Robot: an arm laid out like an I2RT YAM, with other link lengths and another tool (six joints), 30 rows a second.
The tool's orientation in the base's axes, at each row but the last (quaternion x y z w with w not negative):
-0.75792, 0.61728, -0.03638, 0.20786
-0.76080, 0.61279, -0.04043, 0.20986
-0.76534, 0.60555, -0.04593, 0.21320
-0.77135, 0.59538, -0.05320, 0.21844
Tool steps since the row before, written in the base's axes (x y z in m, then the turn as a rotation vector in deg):
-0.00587, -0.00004, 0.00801, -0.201, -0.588, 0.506
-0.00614, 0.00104, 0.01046, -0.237, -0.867, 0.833
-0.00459, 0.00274, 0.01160, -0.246, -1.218, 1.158
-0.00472, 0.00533, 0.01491, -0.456, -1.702, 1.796
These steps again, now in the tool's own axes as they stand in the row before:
-0.00296, 0.00253, -0.00914, 0.410, 0.092, -0.682
-0.00454, 0.00160, -0.01118, 0.602, 0.049, -1.066
-0.00598, -0.00075, -0.01126, 0.871, -0.005, -1.458
-0.00902, -0.00279, -0.01356, 1.153, 0.022, -2.236

